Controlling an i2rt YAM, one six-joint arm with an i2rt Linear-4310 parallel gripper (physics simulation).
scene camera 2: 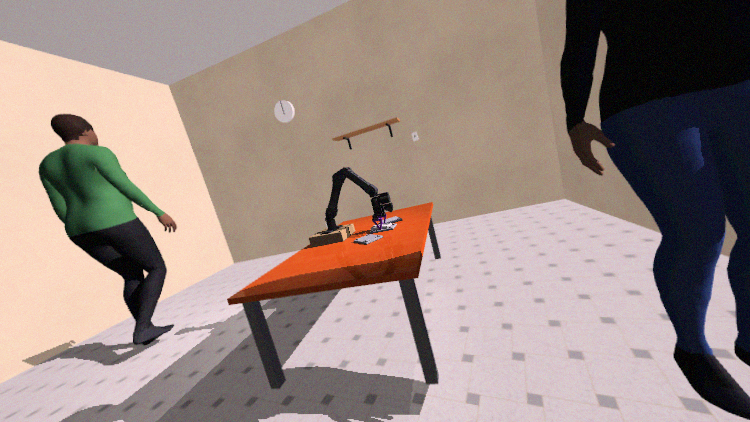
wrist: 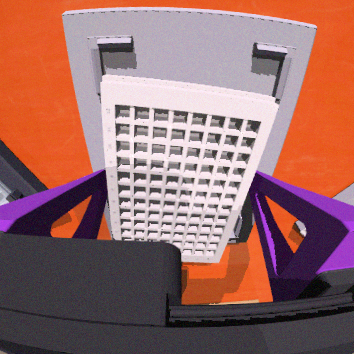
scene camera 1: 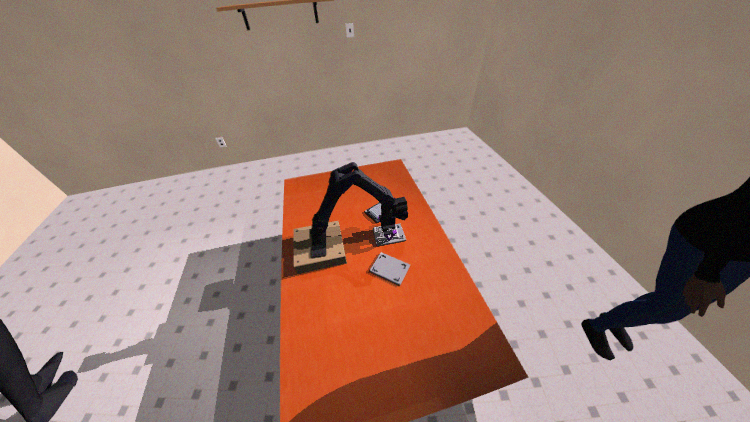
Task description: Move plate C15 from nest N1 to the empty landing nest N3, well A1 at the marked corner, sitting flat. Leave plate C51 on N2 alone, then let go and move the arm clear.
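Note:
White well plate C15 (wrist: 182, 140) (scene camera 1: 383, 235) lies on a grey nest (wrist: 189, 42) (scene camera 1: 401, 239) in the middle of the row of three. Its far edge sits between the nest's two corner stops. I cannot tell whether it lies fully flat. My gripper (wrist: 178, 177) (scene camera 1: 390, 233) (scene camera 2: 378, 222) is open, its purple fingers standing off either long side of the plate and low over it. A second plate, C51 (scene camera 1: 374, 211) (scene camera 2: 394, 219), rests on the far nest behind the arm. The near nest (scene camera 1: 388, 268) (scene camera 2: 367, 239) is bare.
The arm stands on a wooden base block (scene camera 1: 327, 255) on the orange table (scene camera 1: 367, 341) (scene camera 2: 341, 262). A person in dark blue (scene camera 1: 681, 283) (scene camera 2: 681, 157) is right of the table, a person in green (scene camera 2: 94, 209) to the left, and a dark foot (scene camera 1: 31, 383) at the lower left.

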